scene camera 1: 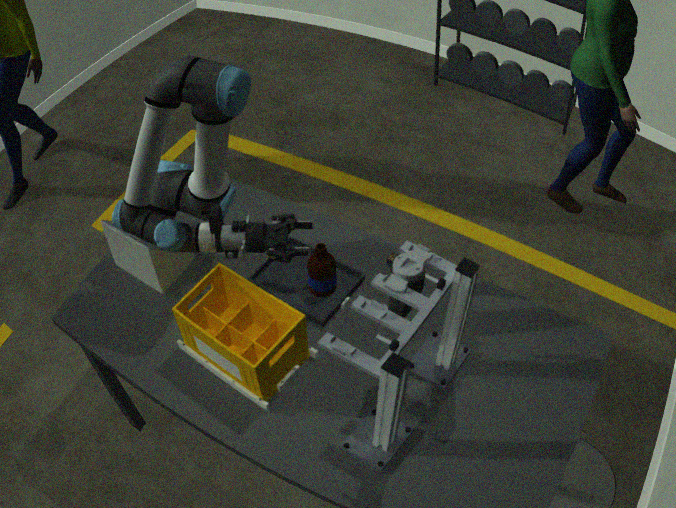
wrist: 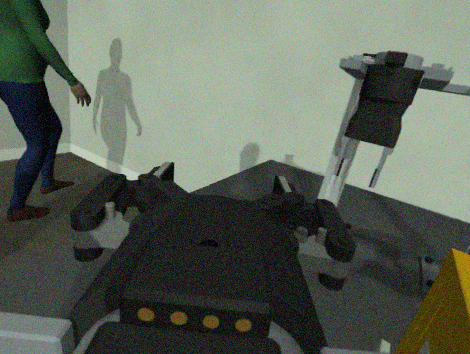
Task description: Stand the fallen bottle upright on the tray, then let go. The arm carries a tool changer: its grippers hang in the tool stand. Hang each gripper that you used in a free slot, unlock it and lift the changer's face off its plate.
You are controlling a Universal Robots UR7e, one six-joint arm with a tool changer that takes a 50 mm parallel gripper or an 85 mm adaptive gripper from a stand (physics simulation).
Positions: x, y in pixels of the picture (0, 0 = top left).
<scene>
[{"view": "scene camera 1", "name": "brown bottle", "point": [321, 265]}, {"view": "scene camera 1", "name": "tool stand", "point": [379, 436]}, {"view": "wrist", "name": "gripper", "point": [391, 81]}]
</scene>
